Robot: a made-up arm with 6 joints.
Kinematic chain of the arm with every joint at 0, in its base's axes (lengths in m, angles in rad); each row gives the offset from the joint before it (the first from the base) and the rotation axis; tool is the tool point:
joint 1: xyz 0 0 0.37 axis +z
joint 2: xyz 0.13 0 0 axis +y
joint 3: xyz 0 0 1.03 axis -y
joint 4: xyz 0 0 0.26 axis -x
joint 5: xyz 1.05 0 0 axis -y
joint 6: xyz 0.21 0 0 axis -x
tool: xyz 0 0 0
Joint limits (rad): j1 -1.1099..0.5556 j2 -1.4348..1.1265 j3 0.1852..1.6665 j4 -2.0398..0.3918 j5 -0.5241..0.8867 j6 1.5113..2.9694
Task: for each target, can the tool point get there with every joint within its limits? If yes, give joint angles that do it. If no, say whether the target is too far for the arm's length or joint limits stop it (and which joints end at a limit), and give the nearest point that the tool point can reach.
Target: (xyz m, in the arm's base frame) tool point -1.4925 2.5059 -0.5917
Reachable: no: too far | nearest point -1.0772 1.8086 0.1504 | short by 1.100 m
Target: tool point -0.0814 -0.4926 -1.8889
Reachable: no: joint limits stop it (at a limit: joint 1, joint 2, joint 3, joint 5) | nearest point 0.8385 -1.7173 -0.0913 | short by 2.362 m
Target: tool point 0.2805 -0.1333 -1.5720
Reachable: no: joint limits stop it (at a limit: joint 2, joint 3, joint 5) | nearest point 1.7255 -0.8200 -0.0918 | short by 2.180 m
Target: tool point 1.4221 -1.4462 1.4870
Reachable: yes | joints -0.8347 0.7189 0.8005 -1.3502 -0.4165 1.6378
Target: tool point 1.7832 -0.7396 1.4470
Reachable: yes | joints -0.3657 0.5500 0.5113 -1.8021 0.2625 1.7839
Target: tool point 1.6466 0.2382 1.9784
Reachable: yes | joints 0.1422 0.4337 0.7575 0.0849 0.1366 2.0206
